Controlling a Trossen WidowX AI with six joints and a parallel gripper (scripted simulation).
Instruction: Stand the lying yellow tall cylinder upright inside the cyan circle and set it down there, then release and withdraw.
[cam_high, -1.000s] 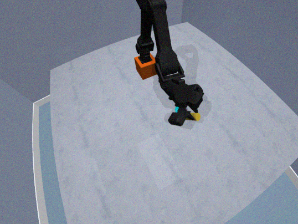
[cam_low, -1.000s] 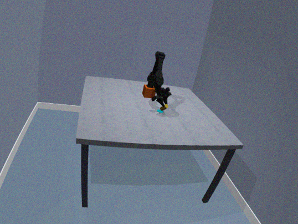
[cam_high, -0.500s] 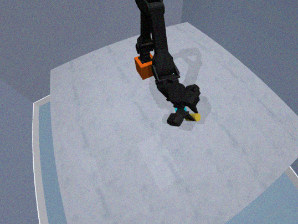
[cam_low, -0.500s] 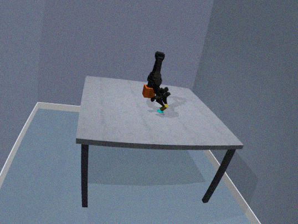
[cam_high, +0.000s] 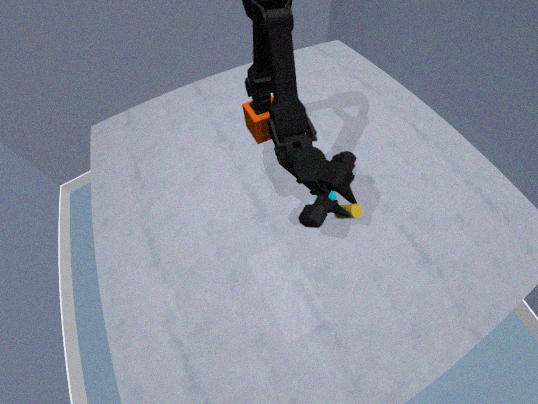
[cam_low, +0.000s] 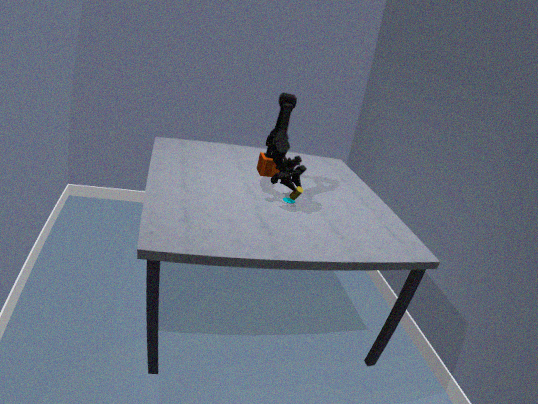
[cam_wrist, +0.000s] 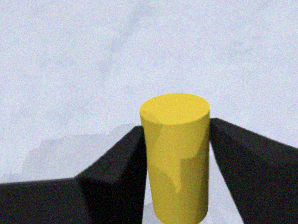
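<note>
Right now the cyan circle is 100 mm behind my gripper tip and 100 mm below it. From my gripper tip the other things lie so: yellow tall cylinder: 10 mm behind, 20 mm below.
</note>
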